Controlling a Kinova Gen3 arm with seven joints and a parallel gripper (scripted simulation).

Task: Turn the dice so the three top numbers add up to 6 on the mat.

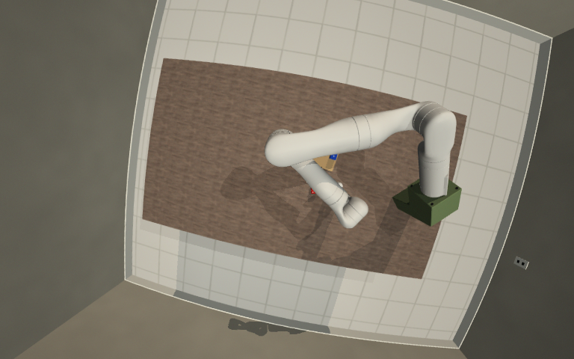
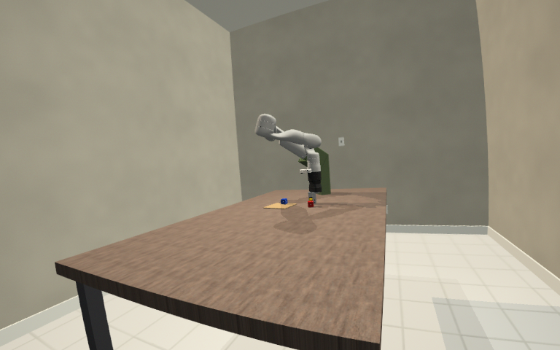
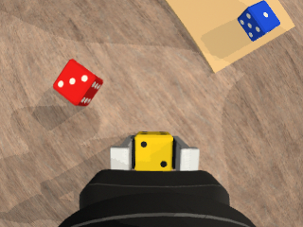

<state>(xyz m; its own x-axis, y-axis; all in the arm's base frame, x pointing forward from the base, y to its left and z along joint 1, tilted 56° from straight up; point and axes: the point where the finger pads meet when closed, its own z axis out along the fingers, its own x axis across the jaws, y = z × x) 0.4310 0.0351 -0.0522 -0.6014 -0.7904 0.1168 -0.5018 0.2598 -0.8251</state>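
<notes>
My hand is 18 cm to the left of the tan mat, 4 cm short of it and 2 cm above it. The rest, counted from my hand: yellow die (right at my hand); then blue die (17 cm to the right); then red die (9 cm ahead).
</notes>
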